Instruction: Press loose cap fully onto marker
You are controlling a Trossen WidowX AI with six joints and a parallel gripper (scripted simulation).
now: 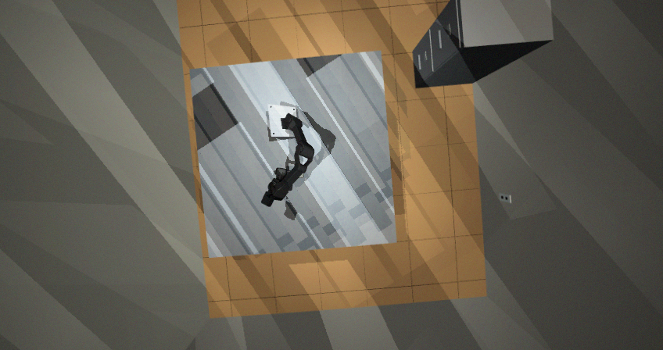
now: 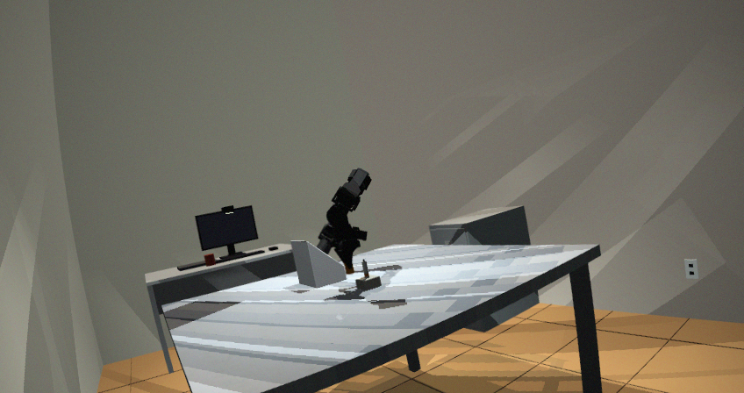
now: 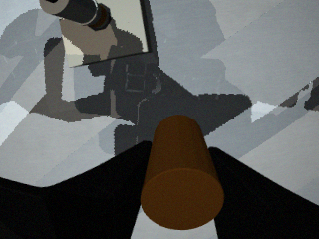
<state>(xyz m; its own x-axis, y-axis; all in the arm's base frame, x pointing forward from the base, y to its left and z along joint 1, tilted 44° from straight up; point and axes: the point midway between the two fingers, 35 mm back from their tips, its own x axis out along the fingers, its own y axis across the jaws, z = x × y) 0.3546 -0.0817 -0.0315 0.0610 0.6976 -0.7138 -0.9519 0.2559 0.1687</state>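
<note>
The cream holder block is 4 cm behind my gripper tip, 9 cm to the left of it and 8 cm below it. The rest, counted from my gripper tip: orange cap 1 cm above.
</note>
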